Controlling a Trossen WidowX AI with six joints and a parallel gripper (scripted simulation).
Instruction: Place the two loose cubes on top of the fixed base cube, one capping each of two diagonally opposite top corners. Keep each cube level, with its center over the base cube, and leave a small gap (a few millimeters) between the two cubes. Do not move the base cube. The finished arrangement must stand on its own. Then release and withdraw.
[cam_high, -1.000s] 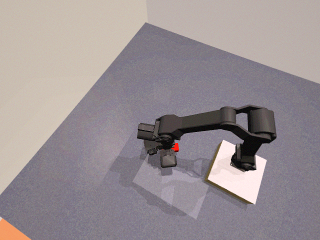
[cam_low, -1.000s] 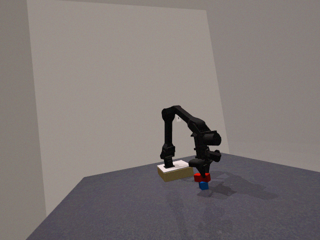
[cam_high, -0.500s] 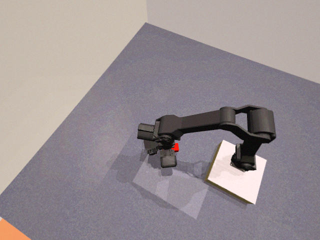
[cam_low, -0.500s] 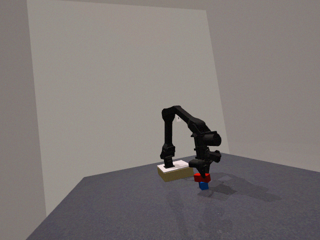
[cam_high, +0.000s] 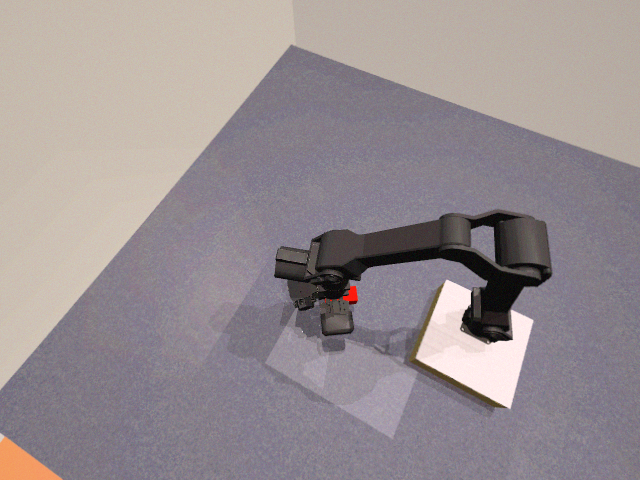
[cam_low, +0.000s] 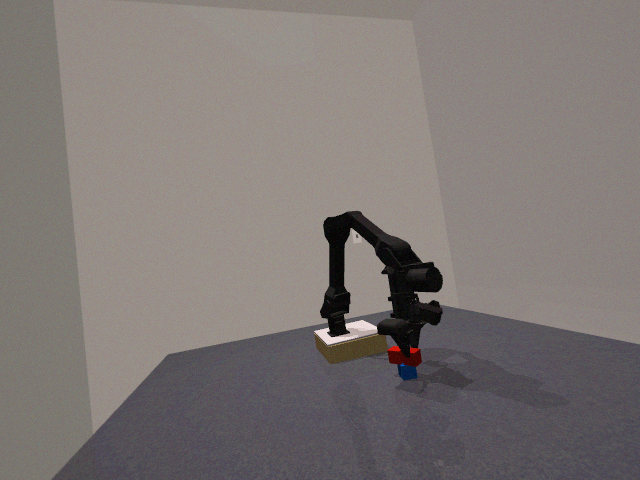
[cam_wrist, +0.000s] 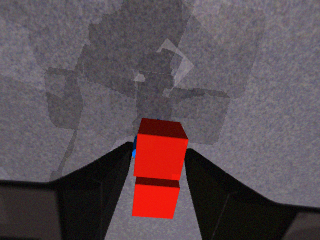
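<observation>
Right now the blue cube is 2 cm behind my gripper tip, 1 cm to the right of it and 4 cm below it.
</observation>
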